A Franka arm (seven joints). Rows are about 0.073 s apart.
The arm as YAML. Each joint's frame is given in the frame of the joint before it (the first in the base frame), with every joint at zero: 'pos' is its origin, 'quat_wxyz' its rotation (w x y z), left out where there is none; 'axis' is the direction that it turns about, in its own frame. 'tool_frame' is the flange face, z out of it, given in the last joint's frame.
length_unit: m
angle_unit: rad
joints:
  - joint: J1
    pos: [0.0, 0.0, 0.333]
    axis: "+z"
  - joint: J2
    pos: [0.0, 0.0, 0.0]
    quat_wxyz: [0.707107, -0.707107, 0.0, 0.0]
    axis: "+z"
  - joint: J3
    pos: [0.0, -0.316, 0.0]
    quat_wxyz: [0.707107, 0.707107, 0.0, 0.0]
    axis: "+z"
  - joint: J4
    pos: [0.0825, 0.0, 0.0]
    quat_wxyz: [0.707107, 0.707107, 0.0, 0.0]
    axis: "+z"
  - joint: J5
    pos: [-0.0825, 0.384, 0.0]
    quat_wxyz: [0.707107, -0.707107, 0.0, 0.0]
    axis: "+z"
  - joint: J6
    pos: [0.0, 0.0, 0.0]
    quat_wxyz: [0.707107, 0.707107, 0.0, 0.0]
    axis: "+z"
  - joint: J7
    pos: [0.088, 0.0, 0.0]
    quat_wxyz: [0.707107, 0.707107, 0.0, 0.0]
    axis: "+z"
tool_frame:
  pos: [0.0, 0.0, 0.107]
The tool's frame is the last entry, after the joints.
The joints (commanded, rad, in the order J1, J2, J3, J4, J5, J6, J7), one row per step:
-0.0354 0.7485 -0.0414 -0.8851 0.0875 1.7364 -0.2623
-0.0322 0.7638 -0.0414 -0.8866 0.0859 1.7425 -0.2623
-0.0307 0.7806 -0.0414 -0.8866 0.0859 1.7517 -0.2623
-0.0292 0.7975 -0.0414 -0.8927 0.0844 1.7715 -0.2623
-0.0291 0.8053 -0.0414 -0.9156 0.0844 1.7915 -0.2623
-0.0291 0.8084 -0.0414 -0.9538 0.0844 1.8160 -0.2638
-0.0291 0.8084 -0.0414 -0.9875 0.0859 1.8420 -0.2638
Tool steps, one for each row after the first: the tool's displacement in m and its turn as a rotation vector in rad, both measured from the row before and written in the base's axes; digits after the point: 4 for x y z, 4 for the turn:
0.0026 0.0021 -0.0118 -0.0014 0.0108 0.0029
0.0030 0.0010 -0.0120 -0.0001 0.0076 0.0010
0.0034 0.0007 -0.0141 -0.0020 0.0033 0.0004
0.0011 -0.0004 -0.0153 0.0002 0.0107 -0.0017
-0.0006 -0.0007 -0.0187 0.0004 0.0167 -0.0010
-0.0008 -0.0005 -0.0139 0.0015 0.0076 -0.0027

